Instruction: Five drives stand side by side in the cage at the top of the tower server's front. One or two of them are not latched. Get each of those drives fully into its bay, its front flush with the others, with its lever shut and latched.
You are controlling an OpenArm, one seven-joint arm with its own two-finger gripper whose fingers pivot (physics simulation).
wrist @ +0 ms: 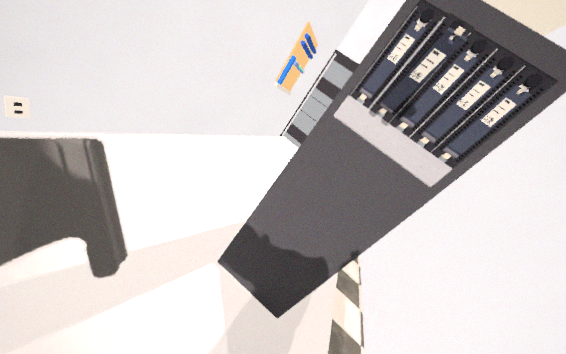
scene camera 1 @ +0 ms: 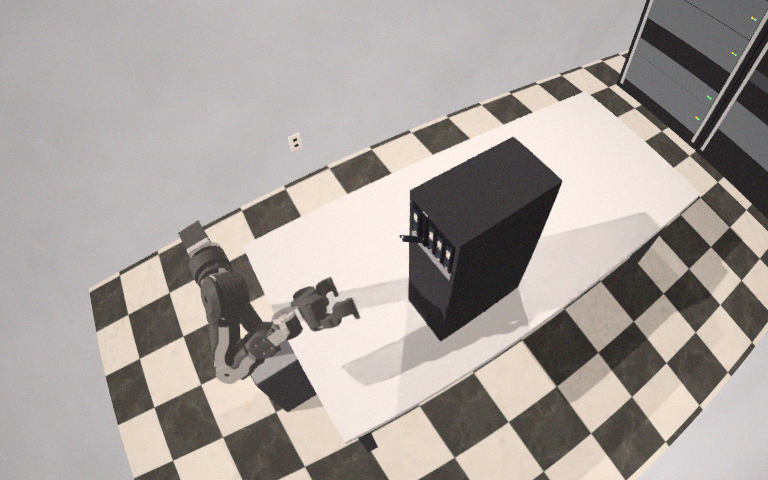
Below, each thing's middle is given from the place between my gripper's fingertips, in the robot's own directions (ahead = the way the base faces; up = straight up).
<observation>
I see my gripper 180 mm short of the dark lever (wrist: 443,48), 20 mm to the left of it and 100 mm below it. Round my hand: black tower server (scene camera 1: 493,207) 370 mm ahead, 60 mm to the right, 70 mm below; arm base box (scene camera 1: 290,387) 240 mm behind, 270 mm to the left, 840 mm below.
</observation>
